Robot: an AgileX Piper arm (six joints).
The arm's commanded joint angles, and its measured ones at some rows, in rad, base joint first. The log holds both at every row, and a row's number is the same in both.
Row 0, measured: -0.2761 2.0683 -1.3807 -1.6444 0.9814 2.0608
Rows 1 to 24, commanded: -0.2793 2.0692 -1.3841 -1.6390 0.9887 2.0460; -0.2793 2.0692 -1.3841 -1.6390 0.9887 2.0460; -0.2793 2.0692 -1.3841 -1.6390 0.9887 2.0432; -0.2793 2.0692 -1.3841 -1.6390 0.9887 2.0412; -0.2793 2.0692 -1.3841 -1.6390 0.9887 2.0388; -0.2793 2.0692 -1.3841 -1.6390 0.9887 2.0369; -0.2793 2.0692 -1.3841 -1.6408 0.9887 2.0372; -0.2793 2.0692 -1.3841 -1.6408 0.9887 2.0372; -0.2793 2.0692 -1.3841 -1.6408 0.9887 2.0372; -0.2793 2.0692 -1.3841 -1.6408 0.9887 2.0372; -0.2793 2.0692 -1.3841 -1.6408 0.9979 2.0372; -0.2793 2.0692 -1.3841 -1.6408 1.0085 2.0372; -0.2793 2.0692 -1.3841 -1.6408 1.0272 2.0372; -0.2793 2.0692 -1.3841 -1.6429 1.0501 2.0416; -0.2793 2.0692 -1.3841 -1.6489 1.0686 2.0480; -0.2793 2.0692 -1.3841 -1.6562 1.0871 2.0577; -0.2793 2.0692 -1.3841 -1.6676 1.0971 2.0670; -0.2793 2.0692 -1.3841 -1.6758 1.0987 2.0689; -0.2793 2.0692 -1.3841 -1.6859 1.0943 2.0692; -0.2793 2.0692 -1.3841 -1.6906 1.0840 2.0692; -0.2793 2.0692 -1.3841 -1.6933 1.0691 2.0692; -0.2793 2.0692 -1.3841 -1.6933 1.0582 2.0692; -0.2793 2.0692 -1.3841 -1.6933 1.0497 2.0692; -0.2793 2.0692 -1.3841 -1.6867 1.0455 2.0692
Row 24, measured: -0.2761 2.0683 -1.3807 -1.6696 1.0693 2.0636
